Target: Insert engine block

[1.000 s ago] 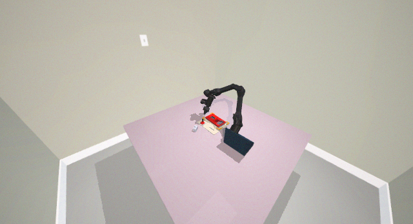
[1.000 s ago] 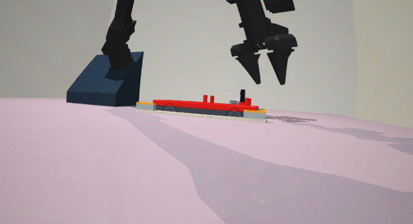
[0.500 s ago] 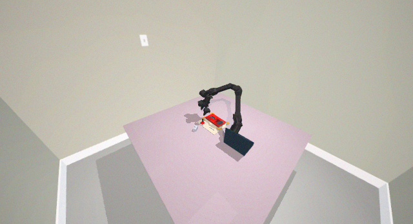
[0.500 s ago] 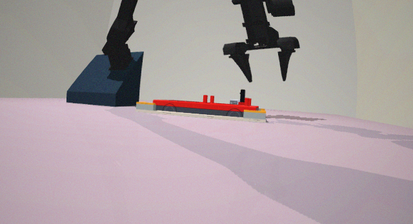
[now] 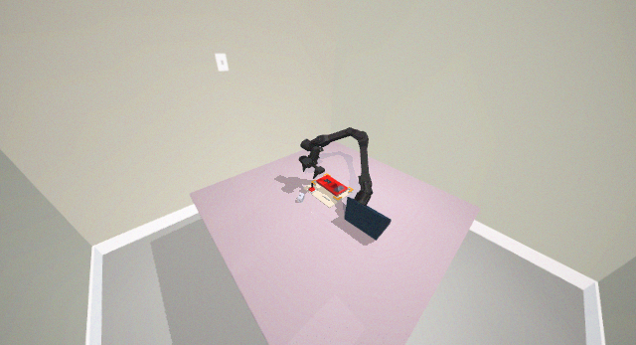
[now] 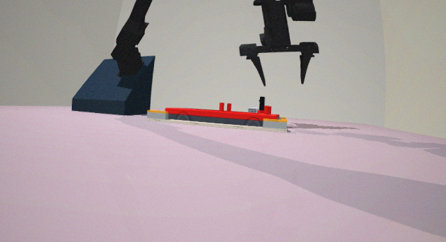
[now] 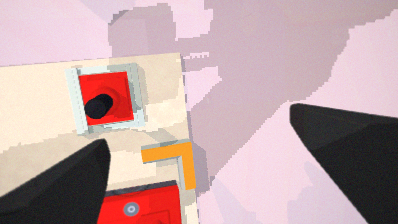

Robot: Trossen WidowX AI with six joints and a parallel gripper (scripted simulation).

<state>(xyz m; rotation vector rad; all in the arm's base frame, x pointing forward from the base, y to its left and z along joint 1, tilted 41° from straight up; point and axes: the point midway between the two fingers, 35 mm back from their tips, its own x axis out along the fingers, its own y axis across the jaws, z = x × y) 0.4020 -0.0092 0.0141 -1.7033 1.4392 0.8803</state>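
Now: gripper tip 6 cm past the engine block, 13 cm to the right of it and 7 cm above it. Also, from my gripper tip: beige plate (11 cm behind, 8 cm to the right, 8 cm below); black peg (5 cm behind, 1 cm to the left, 6 cm below).
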